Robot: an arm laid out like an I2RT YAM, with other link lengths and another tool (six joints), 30 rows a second.
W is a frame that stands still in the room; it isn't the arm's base.
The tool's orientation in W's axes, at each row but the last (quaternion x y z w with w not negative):
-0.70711 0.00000 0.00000 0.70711
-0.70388 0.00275 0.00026 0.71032
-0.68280 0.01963 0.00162 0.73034
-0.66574 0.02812 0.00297 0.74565
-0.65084 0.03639 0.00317 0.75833
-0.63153 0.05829 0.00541 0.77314
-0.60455 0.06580 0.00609 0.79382
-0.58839 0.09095 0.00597 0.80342
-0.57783 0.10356 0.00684 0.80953
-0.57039 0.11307 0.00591 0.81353
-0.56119 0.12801 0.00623 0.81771
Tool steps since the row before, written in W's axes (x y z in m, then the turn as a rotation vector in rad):
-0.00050 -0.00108 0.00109 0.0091 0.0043 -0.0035
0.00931 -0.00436 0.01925 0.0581 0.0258 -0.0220
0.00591 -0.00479 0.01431 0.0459 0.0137 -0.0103
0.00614 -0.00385 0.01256 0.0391 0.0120 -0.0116
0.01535 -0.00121 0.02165 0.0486 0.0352 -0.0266
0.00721 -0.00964 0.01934 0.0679 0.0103 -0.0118
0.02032 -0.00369 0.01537 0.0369 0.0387 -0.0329
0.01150 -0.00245 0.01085 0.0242 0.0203 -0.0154
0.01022 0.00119 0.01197 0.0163 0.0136 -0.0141
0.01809 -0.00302 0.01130 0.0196 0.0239 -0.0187
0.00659 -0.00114 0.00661 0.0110 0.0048 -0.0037
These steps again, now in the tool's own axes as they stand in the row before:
-0.00050 -0.00109 -0.00108 0.0091 0.0035 0.0043
0.00924 -0.01933 -0.00415 0.0581 0.0220 0.0258
0.00558 -0.01477 -0.00367 0.0458 0.0099 0.0142
0.00568 -0.01316 -0.00218 0.0392 0.0112 0.0121
0.01408 -0.02235 0.00284 0.0486 0.0291 0.0332
0.00591 -0.02141 -0.00504 0.0679 0.0080 0.0134
0.01868 -0.01755 0.00243 0.0376 0.0387 0.0322
0.00989 -0.01234 0.00244 0.0242 0.0180 0.0181
0.00777 -0.01212 0.00647 0.0169 0.0156 0.0110
0.01583 -0.01403 0.00406 0.0198 0.0230 0.0196
0.00510 -0.00749 0.00252 0.0108 0.0035 0.0054

